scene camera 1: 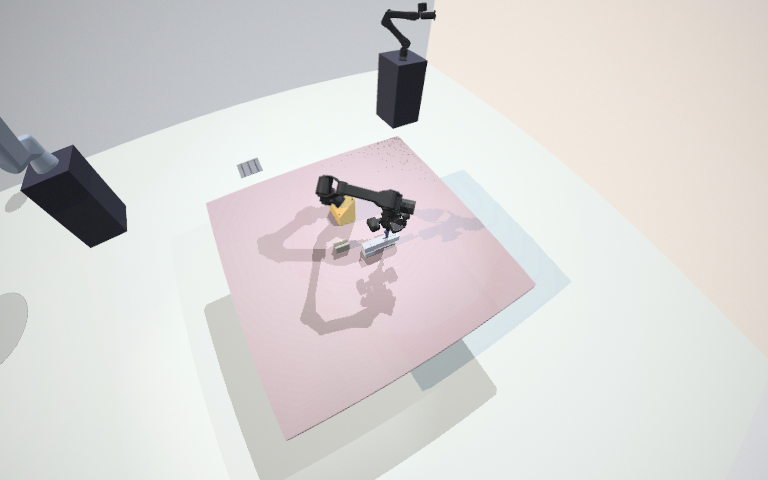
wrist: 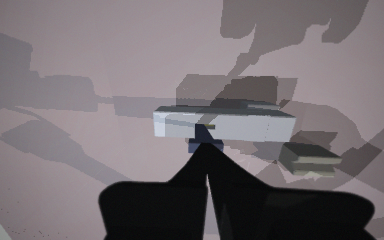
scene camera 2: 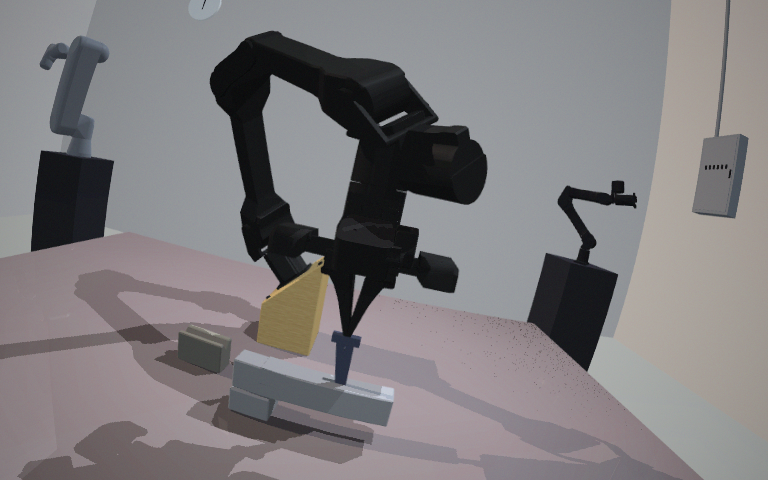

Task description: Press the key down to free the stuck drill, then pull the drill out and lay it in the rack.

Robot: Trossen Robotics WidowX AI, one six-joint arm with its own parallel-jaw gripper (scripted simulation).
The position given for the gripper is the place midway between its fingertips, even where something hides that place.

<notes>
In view: the gripper [scene camera 2: 347, 335], a blue key [scene camera 2: 344, 345] and a rack [scene camera 2: 199, 346].
The gripper also shows in the wrist view [wrist: 205, 147]. The rack shows as well in the wrist view [wrist: 304, 160].
</notes>
